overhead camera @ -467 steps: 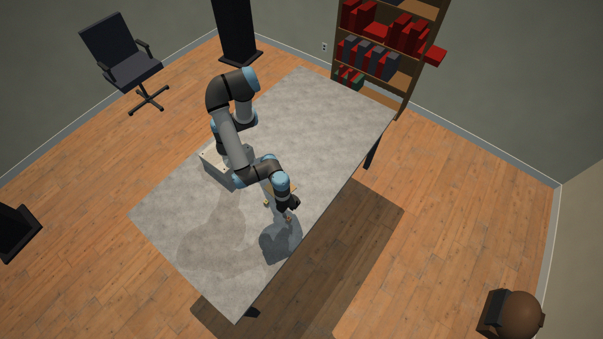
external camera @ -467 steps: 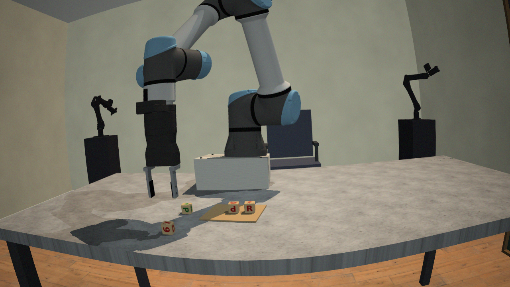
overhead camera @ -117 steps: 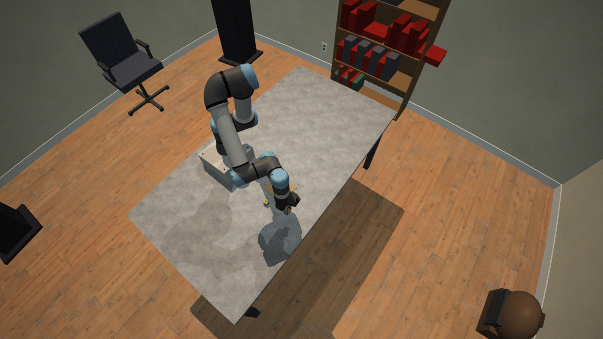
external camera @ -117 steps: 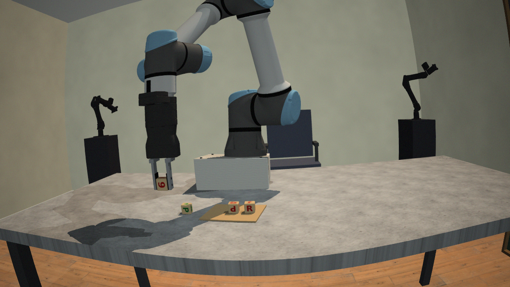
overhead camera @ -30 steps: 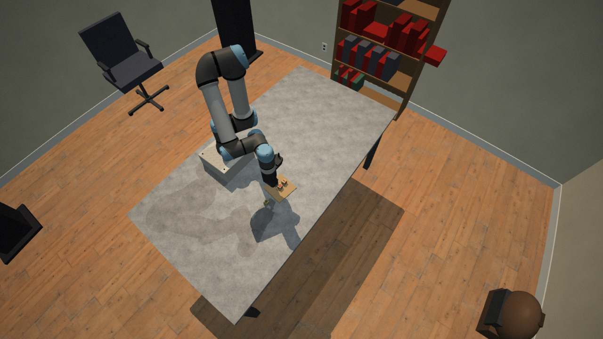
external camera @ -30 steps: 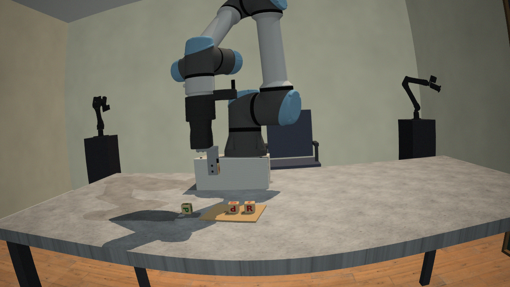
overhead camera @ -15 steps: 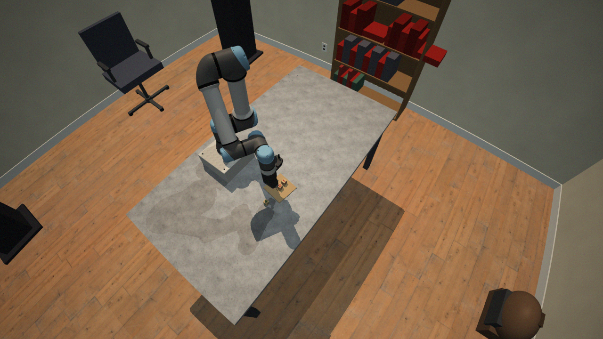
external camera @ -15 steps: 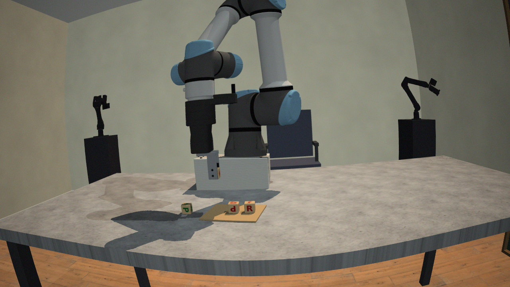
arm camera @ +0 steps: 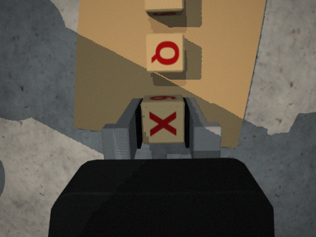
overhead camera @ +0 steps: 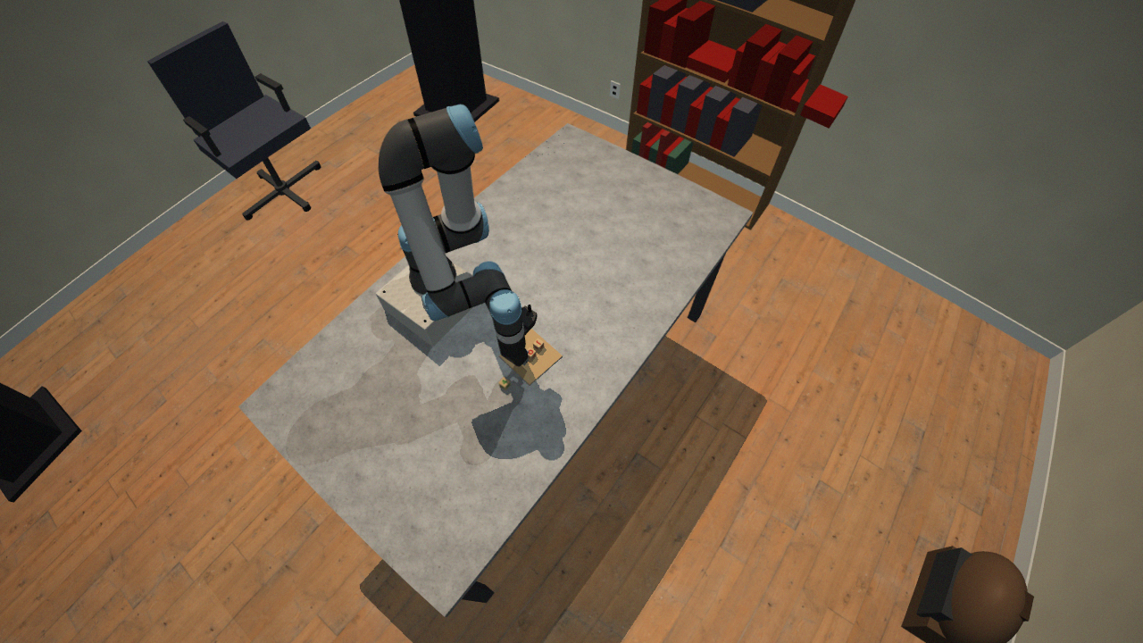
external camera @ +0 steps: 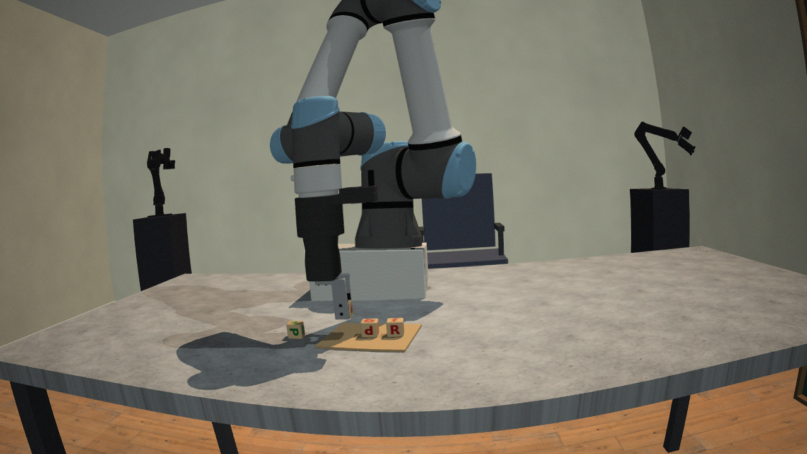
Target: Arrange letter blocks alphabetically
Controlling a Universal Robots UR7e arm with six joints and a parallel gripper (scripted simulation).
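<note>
The Q block lies 4 cm to the left of my hand, 4 cm below it and 1 cm ahead of it. The rest, counted from my hand: X block 1 cm below; tan mat 5 cm below, 4 cm to the left, 1 cm ahead.
</note>
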